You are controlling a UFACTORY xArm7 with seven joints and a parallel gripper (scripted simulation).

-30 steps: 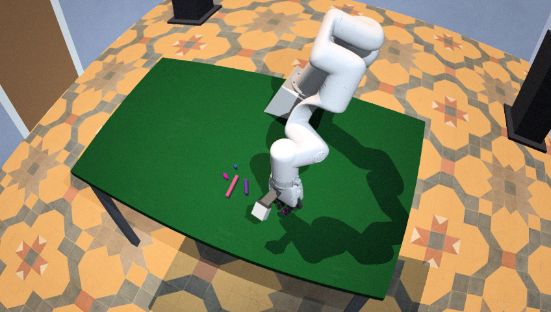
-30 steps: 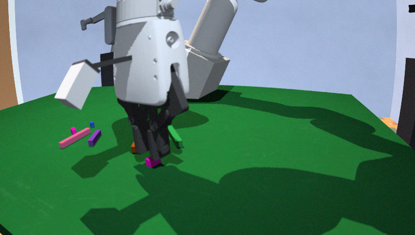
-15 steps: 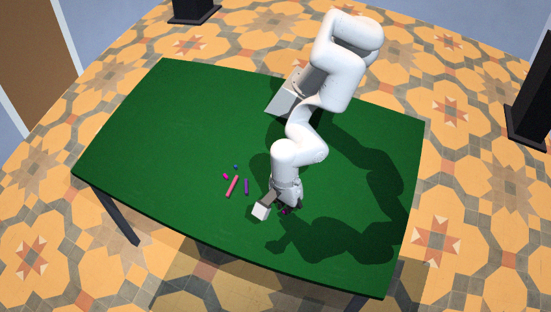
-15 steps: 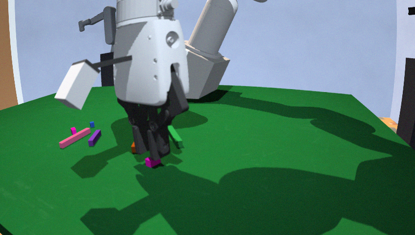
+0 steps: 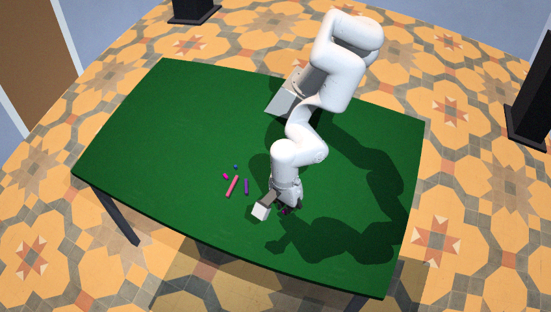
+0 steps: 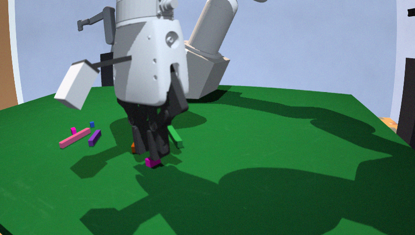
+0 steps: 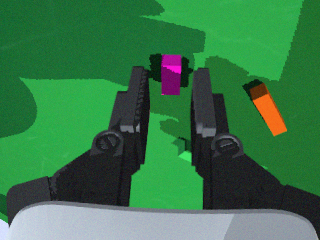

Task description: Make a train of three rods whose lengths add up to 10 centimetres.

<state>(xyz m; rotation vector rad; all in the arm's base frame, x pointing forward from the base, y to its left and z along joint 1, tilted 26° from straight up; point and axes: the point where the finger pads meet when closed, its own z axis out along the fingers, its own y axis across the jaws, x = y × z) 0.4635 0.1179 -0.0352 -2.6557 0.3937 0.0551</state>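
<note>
Right now my hand is 30 mm above the magenta rod. The rest, counted from my hand: purple rod (40 mm behind, 160 mm to the right, 30 mm below); then green rod (100 mm behind, 10 mm to the right, 30 mm below); then orange rod (40 mm behind, 50 mm to the right, 30 mm below).
</note>
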